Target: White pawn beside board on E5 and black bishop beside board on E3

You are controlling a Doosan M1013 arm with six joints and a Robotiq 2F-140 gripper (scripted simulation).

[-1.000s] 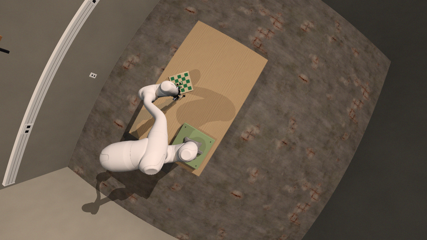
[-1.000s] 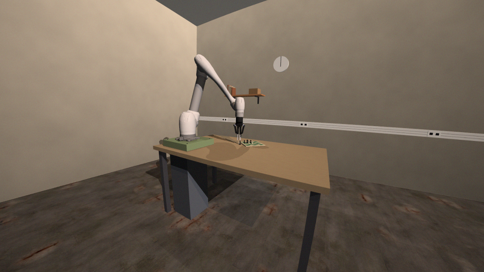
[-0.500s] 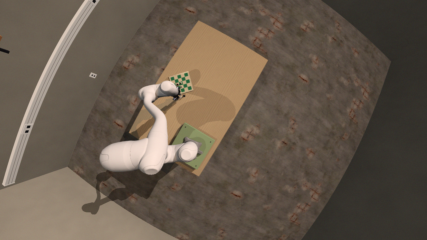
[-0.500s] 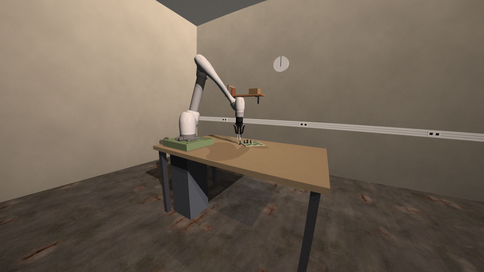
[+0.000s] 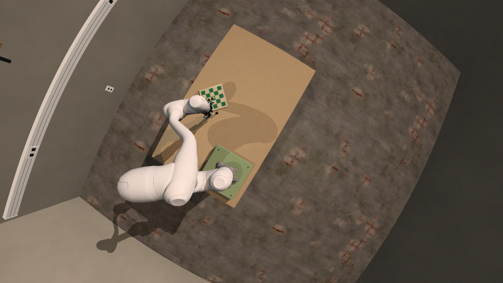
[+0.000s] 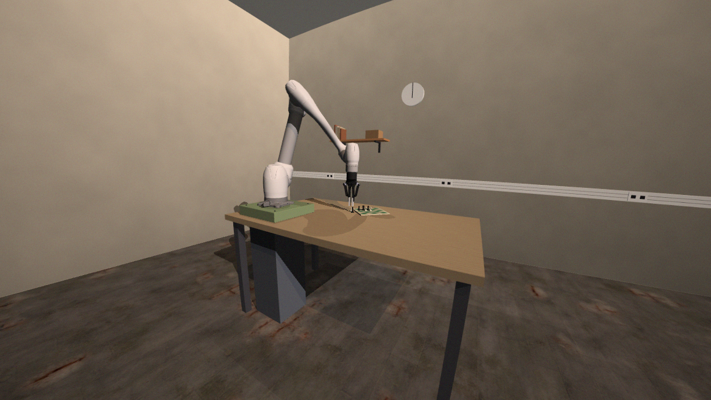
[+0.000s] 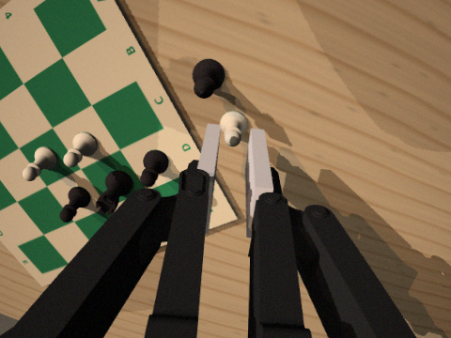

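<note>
The chessboard is 130 mm ahead of my hand, 50 mm to the left of it and 70 mm below it.
</note>
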